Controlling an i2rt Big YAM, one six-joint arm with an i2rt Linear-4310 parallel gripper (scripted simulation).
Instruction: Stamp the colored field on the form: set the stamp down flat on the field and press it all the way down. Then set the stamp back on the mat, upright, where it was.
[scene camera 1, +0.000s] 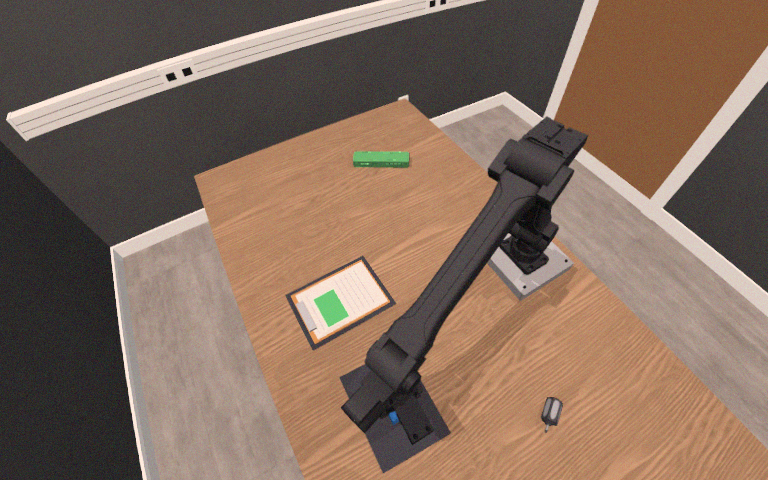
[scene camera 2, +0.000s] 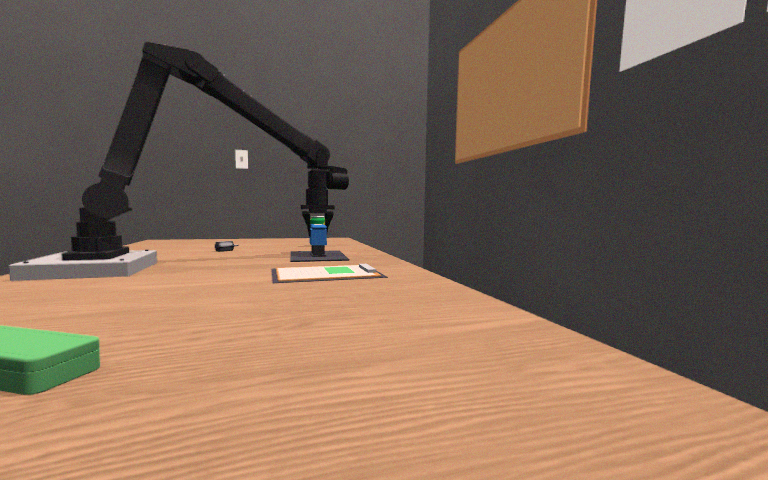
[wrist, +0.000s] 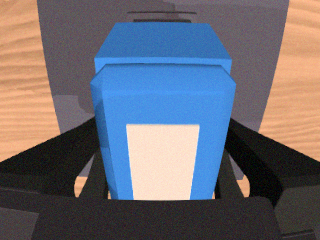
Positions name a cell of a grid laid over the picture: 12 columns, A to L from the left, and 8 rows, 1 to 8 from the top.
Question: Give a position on a blue stamp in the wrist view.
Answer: G4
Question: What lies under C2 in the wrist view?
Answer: A dark mat.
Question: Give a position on a clipboard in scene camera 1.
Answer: At F6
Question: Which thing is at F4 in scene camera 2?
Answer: The gripper.
